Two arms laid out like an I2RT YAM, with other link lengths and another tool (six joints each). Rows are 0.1 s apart.
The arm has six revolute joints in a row. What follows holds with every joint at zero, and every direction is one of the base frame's.
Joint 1 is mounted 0.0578 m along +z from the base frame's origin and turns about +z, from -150.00 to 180.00 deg.
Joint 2 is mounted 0.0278 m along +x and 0.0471 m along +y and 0.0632 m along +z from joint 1 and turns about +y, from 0.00 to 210.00 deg.
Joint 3 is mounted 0.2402 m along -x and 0.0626 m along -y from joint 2 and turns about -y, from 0.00 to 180.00 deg.
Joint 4 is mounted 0.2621 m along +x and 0.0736 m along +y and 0.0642 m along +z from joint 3 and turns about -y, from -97.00 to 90.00 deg.
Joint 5 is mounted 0.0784 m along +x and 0.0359 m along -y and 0.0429 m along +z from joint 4 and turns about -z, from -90.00 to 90.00 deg.
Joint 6 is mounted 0.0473 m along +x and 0.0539 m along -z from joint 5 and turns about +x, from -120.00 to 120.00 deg.
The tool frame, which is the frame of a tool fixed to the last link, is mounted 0.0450 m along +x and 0.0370 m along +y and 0.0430 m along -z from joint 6; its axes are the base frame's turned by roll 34.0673, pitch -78.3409 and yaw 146.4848 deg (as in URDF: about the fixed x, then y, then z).
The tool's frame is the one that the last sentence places.
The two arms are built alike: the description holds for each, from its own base.
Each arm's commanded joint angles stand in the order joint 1, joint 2, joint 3, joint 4, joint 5, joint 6.
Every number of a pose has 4 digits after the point.
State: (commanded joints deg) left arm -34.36 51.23 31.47 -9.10 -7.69 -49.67; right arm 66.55 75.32 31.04 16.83 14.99 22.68
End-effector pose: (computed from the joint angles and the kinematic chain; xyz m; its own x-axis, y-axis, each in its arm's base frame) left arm 0.2318 -0.1273 0.1388 0.4640 0.6384 0.6141 0.0735 -0.7186 0.6916; right arm 0.0931 0.3335 0.1007 0.2945 0.1218 0.9479 0.7122 -0.6893 -0.1328
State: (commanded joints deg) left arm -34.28 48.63 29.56 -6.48 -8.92 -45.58; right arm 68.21 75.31 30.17 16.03 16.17 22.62
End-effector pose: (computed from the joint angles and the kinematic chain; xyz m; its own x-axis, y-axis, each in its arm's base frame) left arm 0.2346 -0.1215 0.1419 0.4199 0.6119 0.6703 0.0102 -0.7417 0.6706; right arm 0.0834 0.3305 0.0929 0.2943 0.1545 0.9431 0.7198 -0.6850 -0.1124
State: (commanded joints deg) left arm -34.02 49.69 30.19 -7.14 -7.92 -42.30; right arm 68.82 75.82 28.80 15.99 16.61 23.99
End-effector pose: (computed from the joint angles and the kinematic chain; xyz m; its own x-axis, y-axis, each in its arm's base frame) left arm 0.2363 -0.1192 0.1404 0.4399 0.5613 0.7010 -0.0181 -0.7749 0.6318; right arm 0.0780 0.3258 0.0821 0.3187 0.1701 0.9325 0.7118 -0.6925 -0.1170
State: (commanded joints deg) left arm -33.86 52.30 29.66 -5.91 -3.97 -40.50; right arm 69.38 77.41 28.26 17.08 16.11 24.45
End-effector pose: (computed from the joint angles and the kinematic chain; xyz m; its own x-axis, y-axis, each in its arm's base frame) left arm 0.2360 -0.1237 0.1285 0.5020 0.5152 0.6947 -0.0544 -0.7828 0.6199; right arm 0.0733 0.3257 0.0733 0.3313 0.1844 0.9253 0.7190 -0.6844 -0.1210
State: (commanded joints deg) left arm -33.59 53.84 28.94 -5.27 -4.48 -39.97; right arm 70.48 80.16 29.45 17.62 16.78 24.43
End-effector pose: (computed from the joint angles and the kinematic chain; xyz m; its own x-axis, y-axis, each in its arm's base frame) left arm 0.2367 -0.1210 0.1186 0.5099 0.5008 0.6994 -0.0376 -0.7993 0.5998; right arm 0.0699 0.3313 0.0671 0.3294 0.2052 0.9216 0.7255 -0.6797 -0.1080
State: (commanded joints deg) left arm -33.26 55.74 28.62 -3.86 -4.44 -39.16; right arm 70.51 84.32 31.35 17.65 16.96 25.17
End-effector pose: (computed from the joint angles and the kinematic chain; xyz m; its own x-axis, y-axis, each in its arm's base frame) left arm 0.2396 -0.1202 0.1115 0.5153 0.4870 0.7052 -0.0355 -0.8100 0.5853; right arm 0.0718 0.3371 0.0565 0.3494 0.2299 0.9083 0.7173 -0.6894 -0.1014
